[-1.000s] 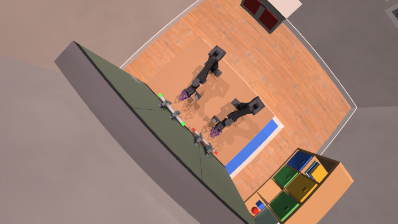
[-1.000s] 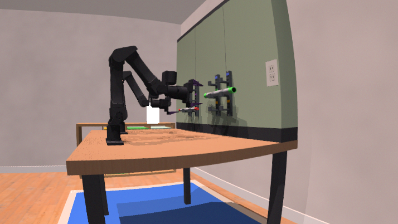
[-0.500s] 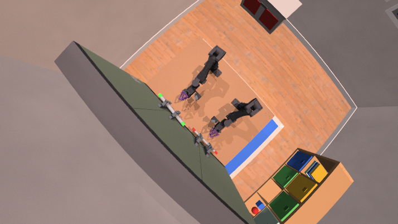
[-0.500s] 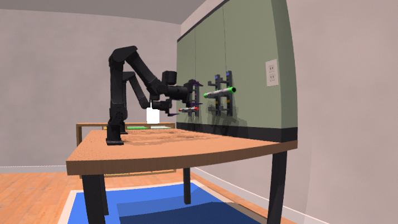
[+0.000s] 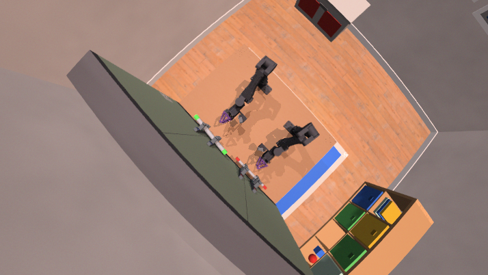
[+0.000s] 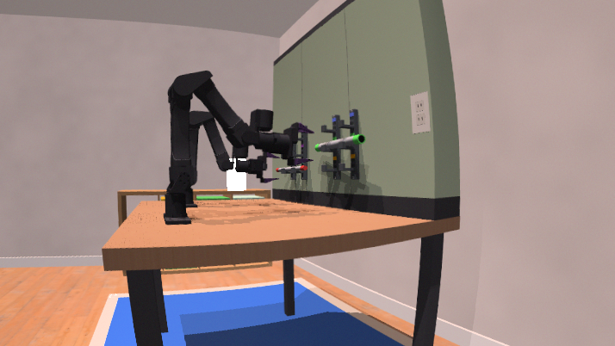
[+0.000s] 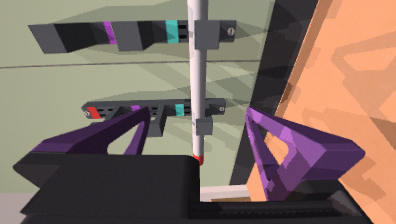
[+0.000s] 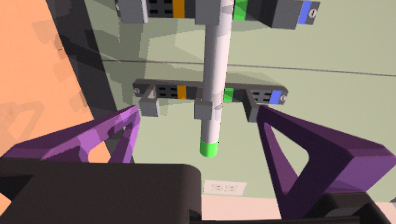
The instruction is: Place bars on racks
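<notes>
My left gripper is now 70 mm short of the red-ended bar and 20 mm to the right of it. The rest, counted from my left hand: black strip: 200 mm to the right, 150 mm ahead, 140 mm below; then green wall panel: 260 mm above, 210 mm ahead, 190 mm to the right; then green-ended bar: 380 mm to the right, 140 mm ahead, 80 mm above.
</notes>
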